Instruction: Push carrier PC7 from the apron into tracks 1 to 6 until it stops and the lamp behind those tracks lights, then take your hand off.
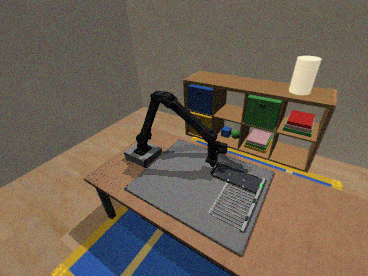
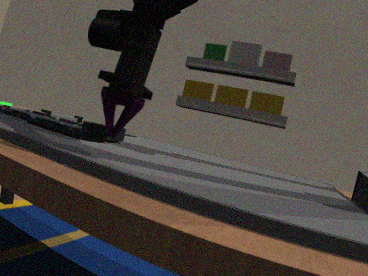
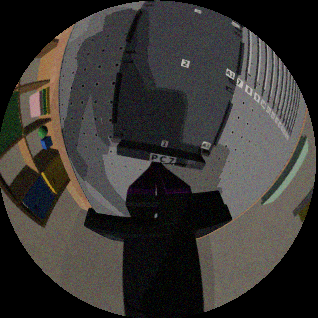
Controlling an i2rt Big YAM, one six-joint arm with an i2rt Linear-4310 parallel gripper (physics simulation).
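Seen in the pictures: gripper, fingertip midpoint: (image 1: 212, 166) (image 2: 110, 137) (image 3: 154, 161); arm's base, link origin: (image 1: 143, 150).
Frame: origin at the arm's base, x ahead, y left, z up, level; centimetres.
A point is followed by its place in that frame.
Note:
Carrier PC7 (image 1: 239, 179) {x 74.6, y 10.7, z -3.8 cm} (image 2: 94, 131) {x 55.4, y 15.9, z -3.2 cm} (image 3: 162, 117) {x 60.1, y 13.1, z -3.8 cm} is a long dark plate lying flat, with its PC7 end block nearest the gripper. Its far end is at the upper end of the light rail beside the numbered tracks (image 1: 231, 206) {x 77.4, y -11.2, z -4.7 cm}. Tracks 1 to 6 are hidden under it. A green lamp (image 1: 261, 185) {x 88.4, y 11.5, z -2.8 cm} (image 2: 5, 104) {x 87.6, y 11.9, z -3.2 cm} is lit at the carrier's far end. My gripper (image 1: 213, 165) {x 54.0, y 12.9, z -3.7 cm} (image 2: 114, 137) {x 54.0, y 12.9, z -3.7 cm} (image 3: 154, 161) {x 54.0, y 12.9, z -3.7 cm} is shut and empty, pointing down, its purple fingertips against or very close to the PC7 end face; exact contact cannot be told.
The grey perforated board (image 1: 175, 194) {x 43.9, y -20.2, z -4.8 cm} lies on the wooden table (image 1: 305, 222) {x 115.2, y 0.0, z -6.1 cm}. The arm's base (image 1: 143, 156) {x 5.8, y -5.9, z 0.4 cm} stands at the table's left. A wooden shelf unit (image 1: 240, 82) with bins and books stands behind, with a white cylinder (image 1: 305, 75) on top.

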